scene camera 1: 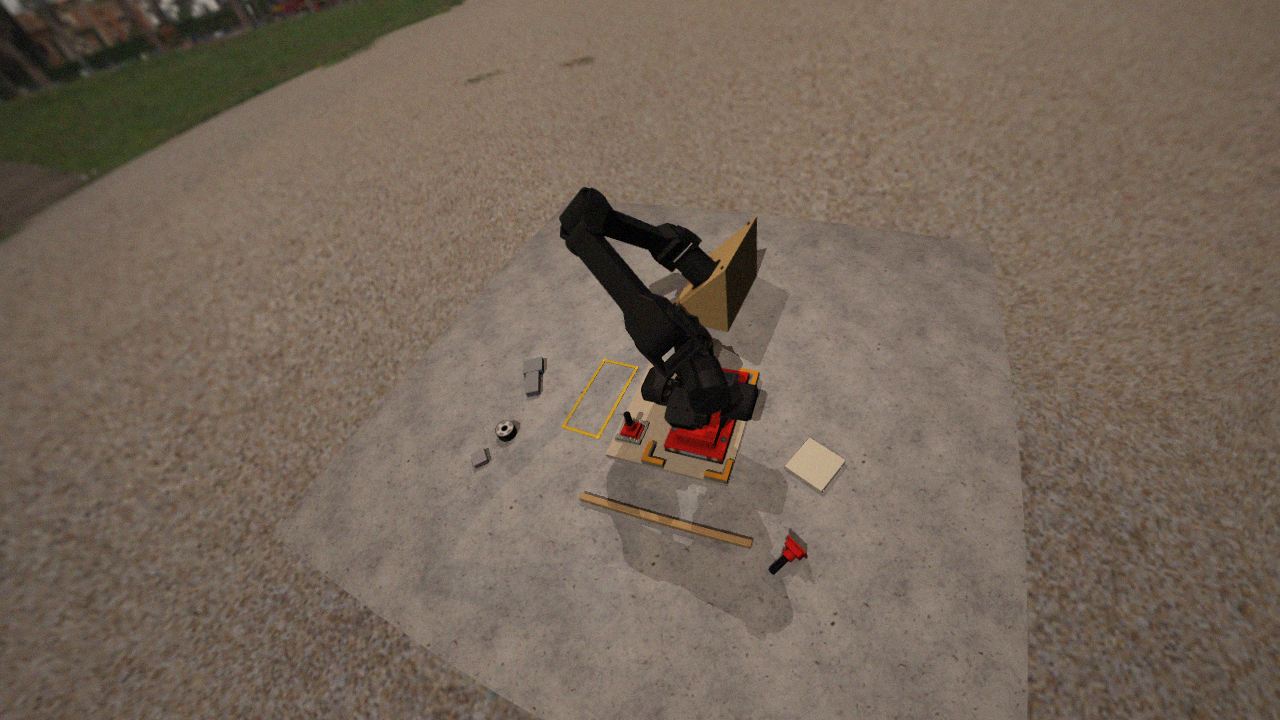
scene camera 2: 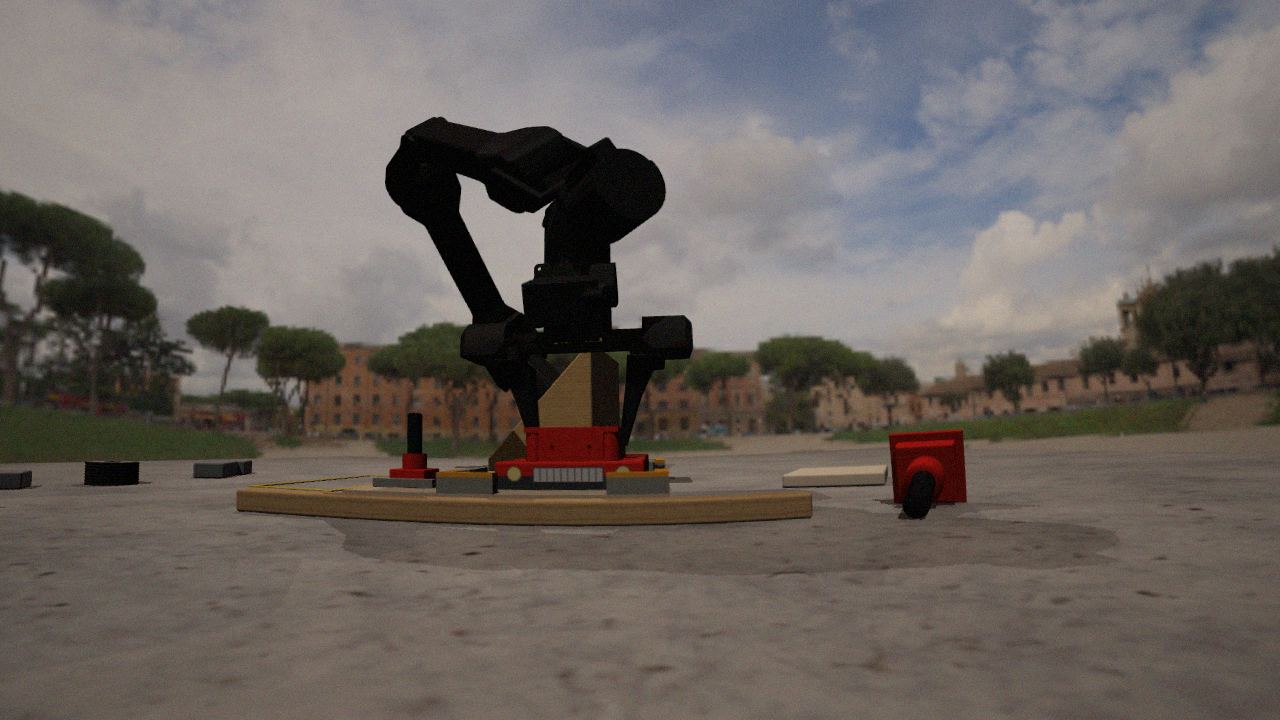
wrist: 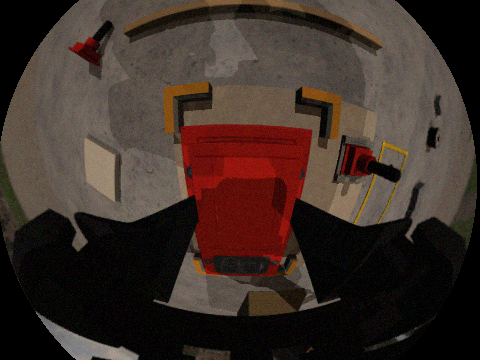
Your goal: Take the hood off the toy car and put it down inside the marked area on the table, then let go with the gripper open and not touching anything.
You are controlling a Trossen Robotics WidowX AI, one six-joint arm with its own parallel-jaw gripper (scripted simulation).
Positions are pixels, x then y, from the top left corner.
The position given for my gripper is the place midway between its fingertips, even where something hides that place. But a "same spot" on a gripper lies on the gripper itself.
my gripper: scene camera 1; scene camera 2 579,447; wrist
hood: scene camera 1; scene camera 2; wrist 245,190
same spot on hood: (scene camera 2: 579,444) = (scene camera 1: 698,443)
same spot on my gripper: (scene camera 1: 724,417) = (wrist: 94,222)
